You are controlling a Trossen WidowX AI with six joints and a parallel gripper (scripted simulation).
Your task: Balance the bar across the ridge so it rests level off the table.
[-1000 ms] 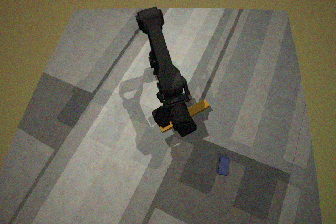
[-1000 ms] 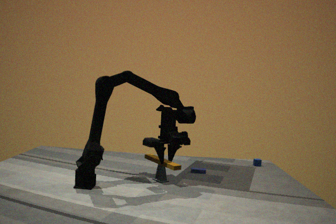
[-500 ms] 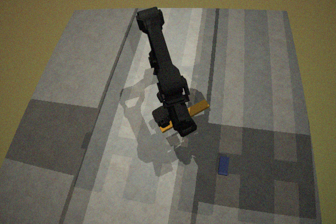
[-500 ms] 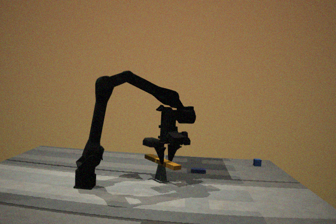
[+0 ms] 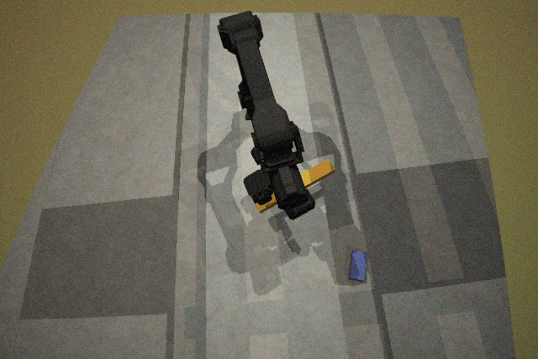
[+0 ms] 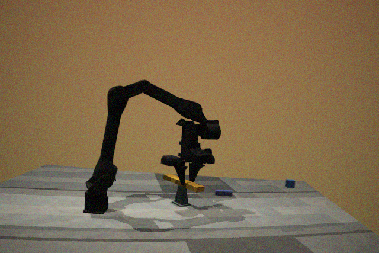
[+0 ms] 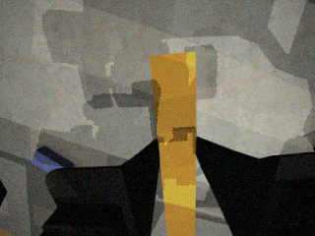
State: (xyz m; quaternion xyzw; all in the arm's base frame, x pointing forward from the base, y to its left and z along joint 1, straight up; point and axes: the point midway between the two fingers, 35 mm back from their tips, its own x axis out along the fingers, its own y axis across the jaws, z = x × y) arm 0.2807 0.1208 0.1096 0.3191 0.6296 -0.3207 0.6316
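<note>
The yellow bar is 2 cm behind my gripper tip and 2 cm to the left of it. Round my gripper tip: flat blue block: 14 cm ahead, 19 cm to the left, 7 cm below; small blue cube: 46 cm ahead, 38 cm to the left, 6 cm below.
</note>
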